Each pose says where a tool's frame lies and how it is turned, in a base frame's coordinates. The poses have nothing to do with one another.
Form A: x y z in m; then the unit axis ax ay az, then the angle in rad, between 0 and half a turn.
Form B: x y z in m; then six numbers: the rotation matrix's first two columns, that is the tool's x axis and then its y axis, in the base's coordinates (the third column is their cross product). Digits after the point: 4 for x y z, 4 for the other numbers.
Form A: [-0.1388 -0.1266 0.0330 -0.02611 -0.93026 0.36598 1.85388]
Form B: [-0.1388 -0.1266 0.0330 -0.2784 0.3825 0.8810 -0.3203 0.8278 -0.4606]
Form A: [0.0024 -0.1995 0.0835 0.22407 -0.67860 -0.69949 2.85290]
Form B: [0.0024 -0.1995 0.0835 -0.8603 -0.4970 -0.1138 -0.0987 -0.0567 0.9935]
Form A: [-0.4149 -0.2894 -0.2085 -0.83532 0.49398 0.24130 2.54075]
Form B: [-0.4149 -0.2894 -0.2085 0.4485 -0.6166 -0.6471 -0.8894 -0.3796 -0.2547]
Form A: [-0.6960 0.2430 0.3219 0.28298 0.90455 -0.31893 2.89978]
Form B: [-0.6960 0.2430 0.3219 -0.8131 0.4281 -0.3945 0.5809 0.6417 -0.5008]
